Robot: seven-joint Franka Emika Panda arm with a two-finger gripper.
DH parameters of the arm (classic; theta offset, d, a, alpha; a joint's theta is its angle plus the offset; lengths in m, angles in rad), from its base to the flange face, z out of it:
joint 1: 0 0.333 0 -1.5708
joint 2: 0 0 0 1.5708
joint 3: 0 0.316 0.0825 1.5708
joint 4: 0 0 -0.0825 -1.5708
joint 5: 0 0.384 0 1.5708
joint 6: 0 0 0.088 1.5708
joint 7: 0 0.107 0 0
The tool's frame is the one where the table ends.
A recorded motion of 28 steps. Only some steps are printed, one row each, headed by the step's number.
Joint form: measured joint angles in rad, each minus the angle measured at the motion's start. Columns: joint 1, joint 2, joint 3, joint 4, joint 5, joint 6, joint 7.
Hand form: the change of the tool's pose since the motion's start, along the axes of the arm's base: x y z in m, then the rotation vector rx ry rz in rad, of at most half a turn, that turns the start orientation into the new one. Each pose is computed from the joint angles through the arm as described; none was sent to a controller.
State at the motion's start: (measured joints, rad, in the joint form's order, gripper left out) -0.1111 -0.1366 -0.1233 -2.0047 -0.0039 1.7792 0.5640
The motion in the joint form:
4: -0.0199 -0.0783 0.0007 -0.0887 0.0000 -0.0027 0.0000
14: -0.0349 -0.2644 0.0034 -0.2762 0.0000 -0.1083 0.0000
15: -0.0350 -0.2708 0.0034 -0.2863 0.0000 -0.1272 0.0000
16: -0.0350 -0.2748 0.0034 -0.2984 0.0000 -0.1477 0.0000
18: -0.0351 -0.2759 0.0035 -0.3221 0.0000 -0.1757 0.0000
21: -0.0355 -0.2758 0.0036 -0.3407 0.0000 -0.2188 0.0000
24: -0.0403 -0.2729 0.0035 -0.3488 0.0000 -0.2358 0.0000
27: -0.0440 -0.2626 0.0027 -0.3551 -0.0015 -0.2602 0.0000
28: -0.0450 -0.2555 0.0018 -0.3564 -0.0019 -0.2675 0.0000
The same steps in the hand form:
4: -0.0290 -0.0034 -0.0033 0.0123 0.0110 -0.0173
14: -0.1014 0.0096 -0.0150 0.0584 0.1108 -0.0197
15: -0.1062 0.0110 -0.0182 0.0645 0.1326 -0.0188
16: -0.1112 0.0125 -0.0232 0.0718 0.1602 -0.0177
18: -0.1187 0.0151 -0.0348 0.0840 0.2093 -0.0161
21: -0.1274 0.0177 -0.0449 0.0988 0.2693 -0.0145
24: -0.1311 0.0171 -0.0502 0.1060 0.2962 -0.0187
27: -0.1347 0.0164 -0.0576 0.1146 0.3362 -0.0221
28: -0.1353 0.0159 -0.0610 0.1180 0.3515 -0.0237

